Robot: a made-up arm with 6 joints.
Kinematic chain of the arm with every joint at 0, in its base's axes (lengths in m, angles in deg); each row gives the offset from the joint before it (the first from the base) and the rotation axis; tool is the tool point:
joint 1: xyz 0 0 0.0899 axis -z
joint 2: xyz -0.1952 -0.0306 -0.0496 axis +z
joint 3: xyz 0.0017 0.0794 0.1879 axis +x
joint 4: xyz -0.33 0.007 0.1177 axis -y
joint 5: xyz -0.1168 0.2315 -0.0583 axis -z
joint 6: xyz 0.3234 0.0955 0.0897 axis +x
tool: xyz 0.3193 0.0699 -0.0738
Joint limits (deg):
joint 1: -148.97..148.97
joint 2: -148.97..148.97
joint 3: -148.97..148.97
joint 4: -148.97..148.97
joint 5: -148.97..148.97
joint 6: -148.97..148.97
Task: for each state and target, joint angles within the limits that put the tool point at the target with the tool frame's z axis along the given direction. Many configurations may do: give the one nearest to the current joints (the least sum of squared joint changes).
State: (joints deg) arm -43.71 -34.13 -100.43 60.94 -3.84 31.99
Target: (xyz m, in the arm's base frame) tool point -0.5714 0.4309 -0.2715 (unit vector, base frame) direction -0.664 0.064 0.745
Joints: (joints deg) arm -41.26 -18.49 -82.53 68.29 -13.21 45.77
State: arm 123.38 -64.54 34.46 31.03 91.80 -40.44
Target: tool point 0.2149 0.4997 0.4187 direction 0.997 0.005 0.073
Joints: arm 99.41 -97.73 37.20 55.44 60.53 23.21
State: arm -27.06 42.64 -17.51 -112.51 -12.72 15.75
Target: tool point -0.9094 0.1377 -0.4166 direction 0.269 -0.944 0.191
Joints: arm -2.80 20.59 -52.34 -148.97 -30.91 60.37
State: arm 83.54 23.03 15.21 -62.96 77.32 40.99
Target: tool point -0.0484 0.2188 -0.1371 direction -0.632 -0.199 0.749
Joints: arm 64.82 -10.05 -19.80 -66.63 26.15 77.56
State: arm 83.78 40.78 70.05 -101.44 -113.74 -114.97
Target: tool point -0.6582 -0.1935 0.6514 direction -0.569 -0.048 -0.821
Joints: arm 94.87 40.89 107.17 -114.32 -140.69 -124.16
